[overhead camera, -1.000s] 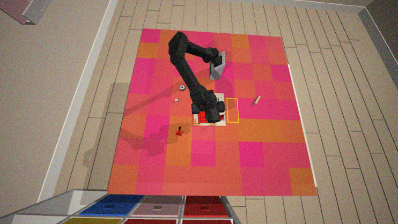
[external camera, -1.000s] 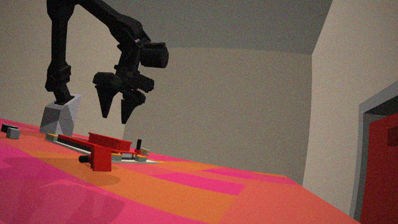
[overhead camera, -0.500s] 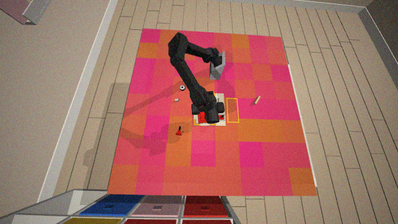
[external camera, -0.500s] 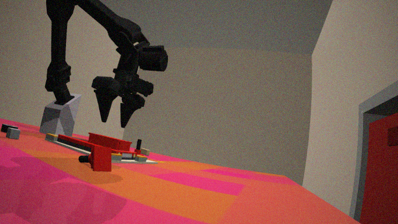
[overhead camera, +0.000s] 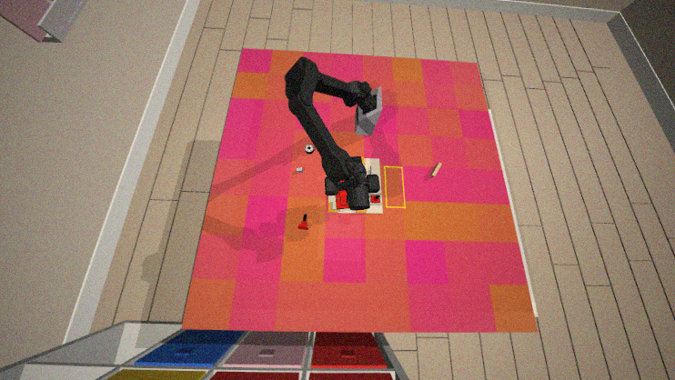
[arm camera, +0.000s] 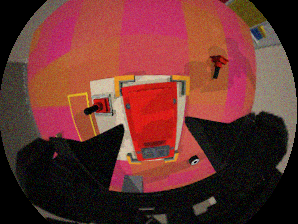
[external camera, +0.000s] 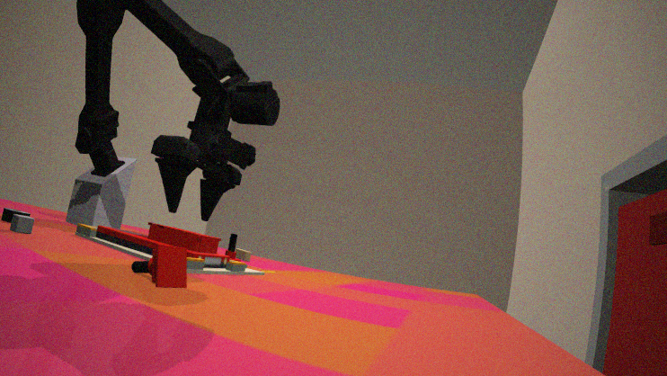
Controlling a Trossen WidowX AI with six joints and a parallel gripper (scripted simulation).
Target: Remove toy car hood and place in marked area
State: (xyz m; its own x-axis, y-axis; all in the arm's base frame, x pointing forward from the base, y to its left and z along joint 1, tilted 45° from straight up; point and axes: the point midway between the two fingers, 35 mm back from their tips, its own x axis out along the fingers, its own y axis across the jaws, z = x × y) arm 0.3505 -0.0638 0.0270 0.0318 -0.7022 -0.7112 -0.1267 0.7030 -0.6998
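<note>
My gripper tip is 30 mm above the red hood. The rest, counted from my gripper tip: beige peg 390 mm to the left, 140 mm behind, 60 mm below; then grey ring 200 mm behind, 180 mm to the right, 60 mm below.
</note>
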